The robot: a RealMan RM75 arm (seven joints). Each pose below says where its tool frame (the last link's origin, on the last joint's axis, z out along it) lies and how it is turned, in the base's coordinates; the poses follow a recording.
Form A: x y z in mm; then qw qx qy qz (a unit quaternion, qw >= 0).
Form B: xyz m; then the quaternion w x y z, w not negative. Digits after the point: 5 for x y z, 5 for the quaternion.
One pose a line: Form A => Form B
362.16 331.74 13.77 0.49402 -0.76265 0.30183 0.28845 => 0.36216 0.33174 0.01377 0.49402 -0.76265 0.30183 0.28845
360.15 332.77 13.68 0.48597 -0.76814 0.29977 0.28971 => 0.36015 0.33277 0.01368 0.48597 -0.76814 0.29977 0.28971
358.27 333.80 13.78 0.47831 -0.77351 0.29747 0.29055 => 0.35827 0.33380 0.01378 0.47831 -0.77351 0.29747 0.29055
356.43 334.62 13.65 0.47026 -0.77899 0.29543 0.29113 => 0.35643 0.33462 0.01365 0.47026 -0.77899 0.29543 0.29113
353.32 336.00 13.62 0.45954 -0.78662 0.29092 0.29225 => 0.35332 0.33600 0.01362 0.45954 -0.78662 0.29092 0.29225
